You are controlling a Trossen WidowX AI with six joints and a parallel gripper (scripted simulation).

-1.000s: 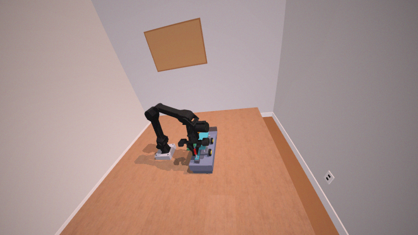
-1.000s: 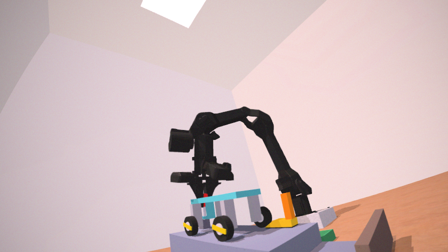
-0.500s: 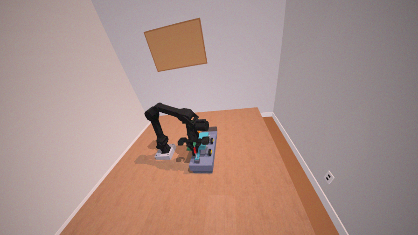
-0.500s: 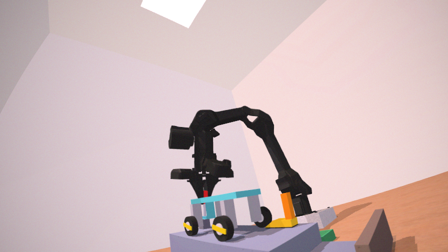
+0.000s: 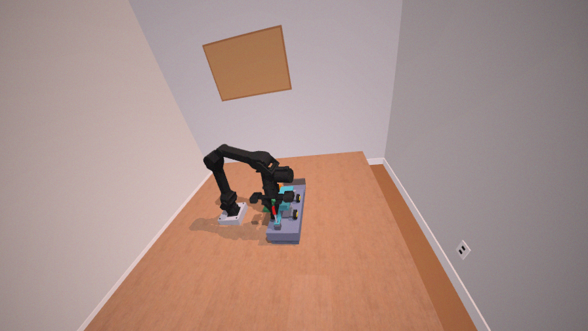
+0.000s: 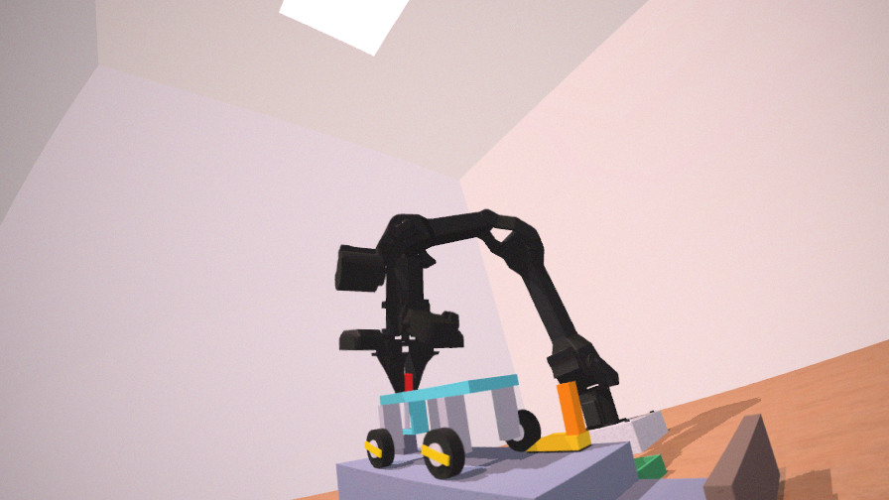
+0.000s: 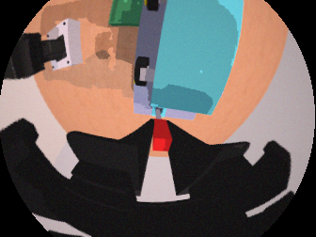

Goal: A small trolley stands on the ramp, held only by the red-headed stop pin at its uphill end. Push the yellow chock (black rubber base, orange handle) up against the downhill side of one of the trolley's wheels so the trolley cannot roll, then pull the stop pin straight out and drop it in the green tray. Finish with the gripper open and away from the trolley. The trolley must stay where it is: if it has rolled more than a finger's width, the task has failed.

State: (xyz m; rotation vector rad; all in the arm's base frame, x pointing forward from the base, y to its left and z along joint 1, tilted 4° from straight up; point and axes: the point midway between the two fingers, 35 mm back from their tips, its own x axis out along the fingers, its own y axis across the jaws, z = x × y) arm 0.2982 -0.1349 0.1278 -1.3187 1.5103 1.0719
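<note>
My gripper tip is 80 mm past the green tray, 220 mm to the right of it and 170 mm above it. From my gripper tip the other things lie so: trolley: 30 mm ahead, 100 mm to the left, 50 mm below; red-headed stop pin: right at my gripper tip; grey ramp: 30 mm ahead, 110 mm to the left, 110 mm below.
</note>
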